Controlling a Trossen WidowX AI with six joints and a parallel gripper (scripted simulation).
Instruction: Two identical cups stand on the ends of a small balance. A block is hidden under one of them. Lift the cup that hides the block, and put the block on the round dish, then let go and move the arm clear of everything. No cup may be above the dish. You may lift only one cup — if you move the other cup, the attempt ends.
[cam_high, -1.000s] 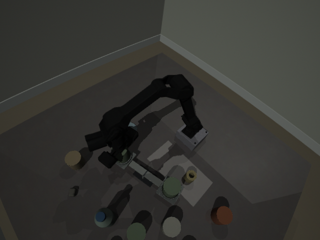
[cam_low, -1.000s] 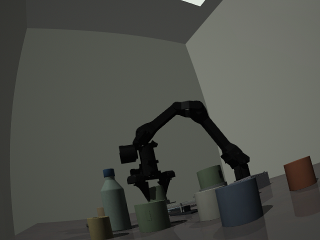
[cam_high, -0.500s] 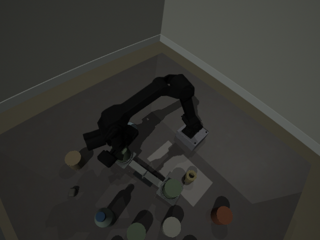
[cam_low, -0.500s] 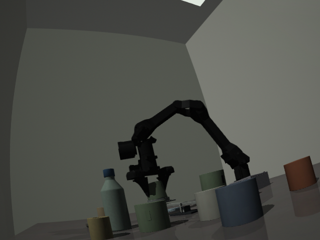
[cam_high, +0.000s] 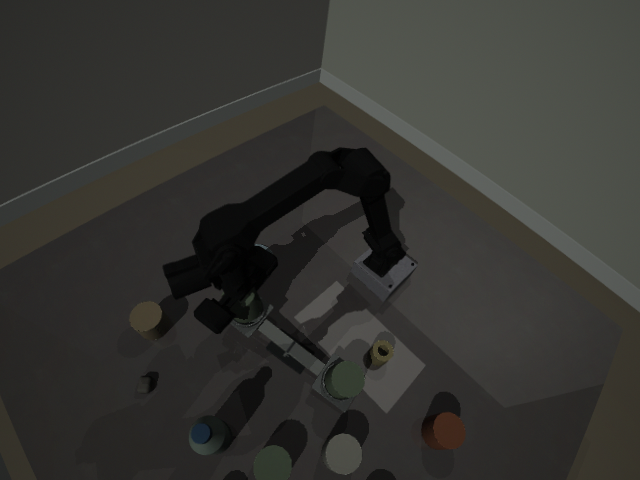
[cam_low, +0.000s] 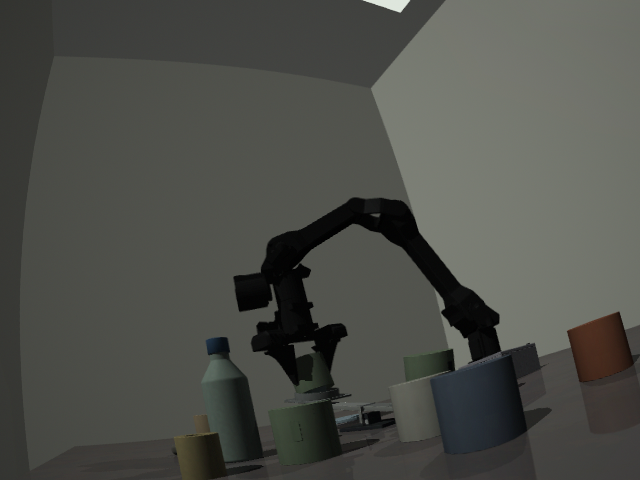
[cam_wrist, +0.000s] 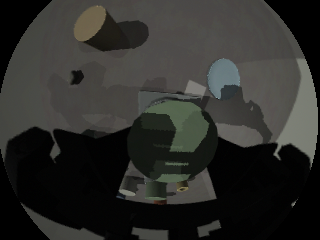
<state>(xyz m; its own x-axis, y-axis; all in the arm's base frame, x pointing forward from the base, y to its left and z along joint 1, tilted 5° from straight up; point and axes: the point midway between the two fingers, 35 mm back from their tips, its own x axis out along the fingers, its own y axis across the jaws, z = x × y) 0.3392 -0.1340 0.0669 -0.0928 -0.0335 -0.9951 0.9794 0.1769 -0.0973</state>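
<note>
My gripper tip is 20 mm above the teal block. Round my gripper tip: balance: 20 mm behind, 130 mm to the left, 60 mm below; then tan cylinder: 180 mm ahead, 150 mm to the right, 60 mm below; then round light-blue dish: 120 mm behind, 110 mm to the right, 100 mm below.
</note>
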